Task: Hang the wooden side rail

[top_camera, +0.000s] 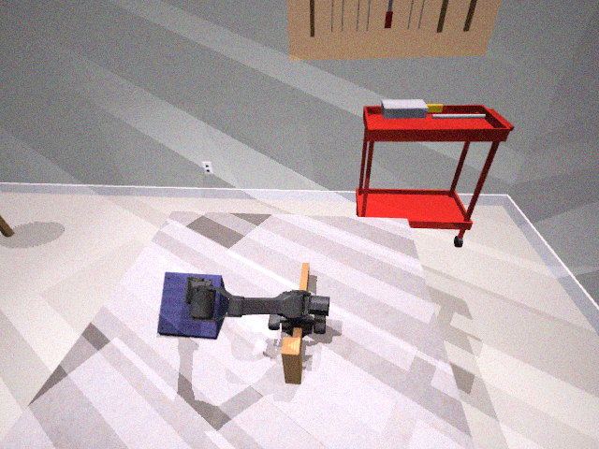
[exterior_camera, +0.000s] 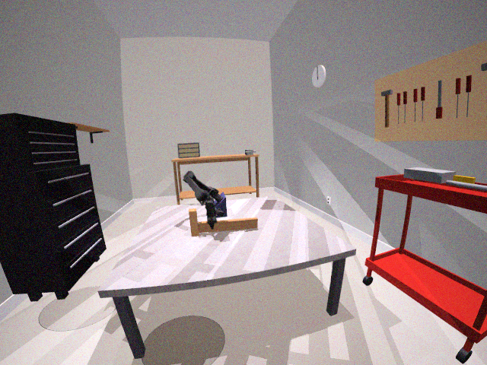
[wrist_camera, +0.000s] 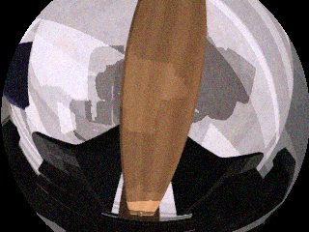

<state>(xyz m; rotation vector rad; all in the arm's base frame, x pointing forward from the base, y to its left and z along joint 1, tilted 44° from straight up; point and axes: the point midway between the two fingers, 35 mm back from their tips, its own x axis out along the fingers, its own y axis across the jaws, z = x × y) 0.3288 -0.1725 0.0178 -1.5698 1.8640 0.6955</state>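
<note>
Right now my gripper tip is 20 mm past the headboard post, 120 mm to the left of it and 50 mm below it.
</note>
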